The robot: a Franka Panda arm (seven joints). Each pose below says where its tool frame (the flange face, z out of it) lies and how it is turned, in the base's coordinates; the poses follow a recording.
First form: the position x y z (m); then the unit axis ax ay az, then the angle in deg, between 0 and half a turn.
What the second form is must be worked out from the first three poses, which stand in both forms.
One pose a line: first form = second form
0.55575 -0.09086 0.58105 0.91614 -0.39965 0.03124 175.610 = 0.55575 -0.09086 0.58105 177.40 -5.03 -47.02
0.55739 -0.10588 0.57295 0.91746 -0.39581 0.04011 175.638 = 0.55739 -0.10588 0.57295 177.81 -5.95 -46.56
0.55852 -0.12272 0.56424 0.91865 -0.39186 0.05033 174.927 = 0.55852 -0.12272 0.56424 177.58 -7.29 -46.05
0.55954 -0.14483 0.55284 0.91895 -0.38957 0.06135 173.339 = 0.55954 -0.14483 0.55284 176.58 -9.07 -45.68
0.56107 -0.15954 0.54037 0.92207 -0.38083 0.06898 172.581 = 0.56107 -0.15954 0.54037 176.11 -10.13 -44.54
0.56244 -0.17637 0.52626 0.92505 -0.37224 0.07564 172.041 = 0.56244 -0.17637 0.52626 175.79 -11.00 -43.43
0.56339 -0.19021 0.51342 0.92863 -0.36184 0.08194 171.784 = 0.56339 -0.19021 0.51342 175.68 -11.72 -42.13
